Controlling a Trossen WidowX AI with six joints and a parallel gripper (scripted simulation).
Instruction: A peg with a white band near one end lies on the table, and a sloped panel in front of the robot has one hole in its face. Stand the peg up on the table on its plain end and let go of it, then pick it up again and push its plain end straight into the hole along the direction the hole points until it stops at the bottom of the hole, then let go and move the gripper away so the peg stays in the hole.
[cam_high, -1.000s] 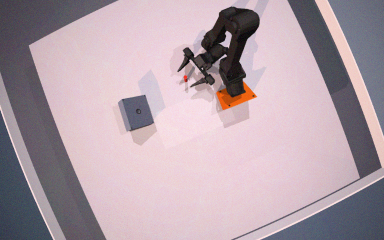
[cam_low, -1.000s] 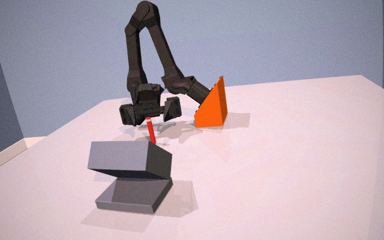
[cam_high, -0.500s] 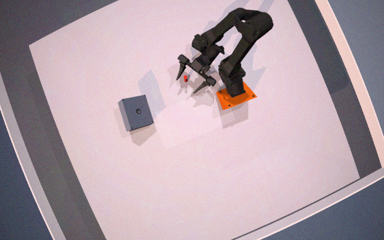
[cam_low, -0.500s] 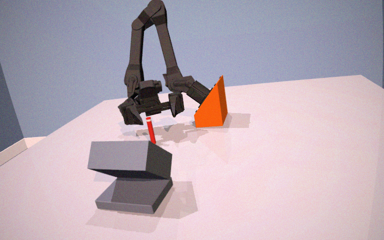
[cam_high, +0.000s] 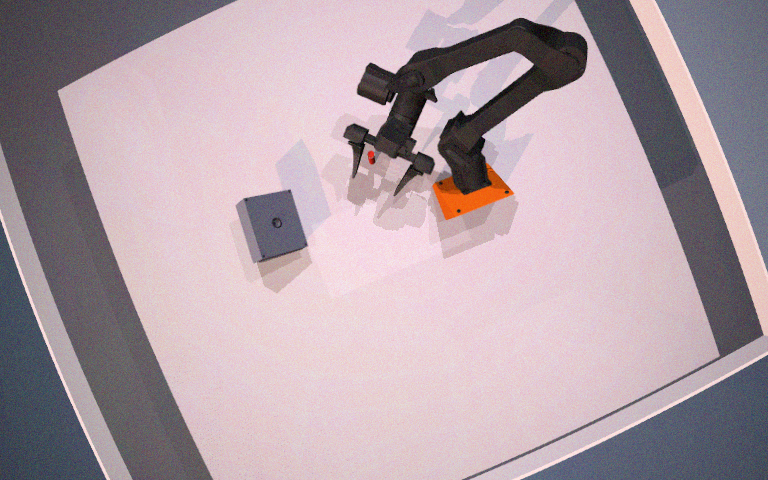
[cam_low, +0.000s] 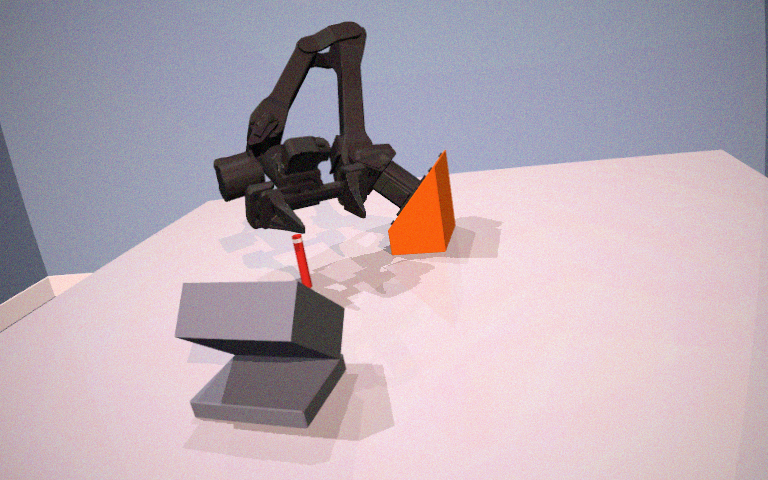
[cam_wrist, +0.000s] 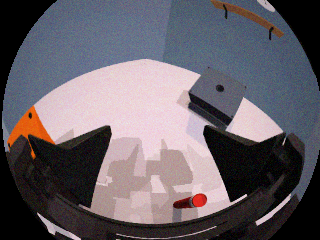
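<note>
The red peg is 20 mm behind my gripper tip, 70 mm to the right of it and 40 mm below it. Round my gripper tip: grey foot: 250 mm ahead, 10 mm to the right, 90 mm below; panel: 230 mm ahead, 30 mm below.
</note>
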